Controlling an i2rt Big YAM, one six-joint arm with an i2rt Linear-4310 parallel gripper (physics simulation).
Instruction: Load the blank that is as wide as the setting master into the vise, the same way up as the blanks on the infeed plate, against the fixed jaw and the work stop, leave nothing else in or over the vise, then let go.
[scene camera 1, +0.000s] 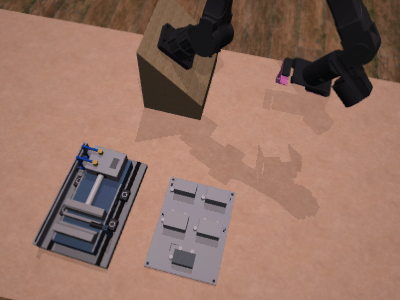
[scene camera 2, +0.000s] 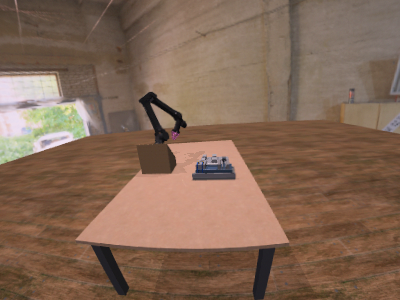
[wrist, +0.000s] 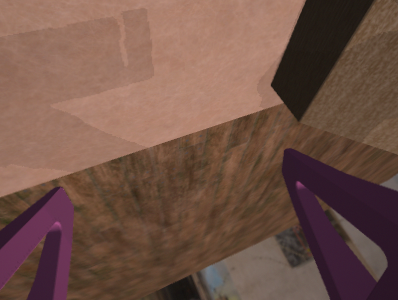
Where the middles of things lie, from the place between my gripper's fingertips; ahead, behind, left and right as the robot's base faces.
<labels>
Now: the grey infeed plate (scene camera 1: 209, 252) 390 mm ahead of my hand, 210 mm to the right of it and 170 mm below it.
</labels>
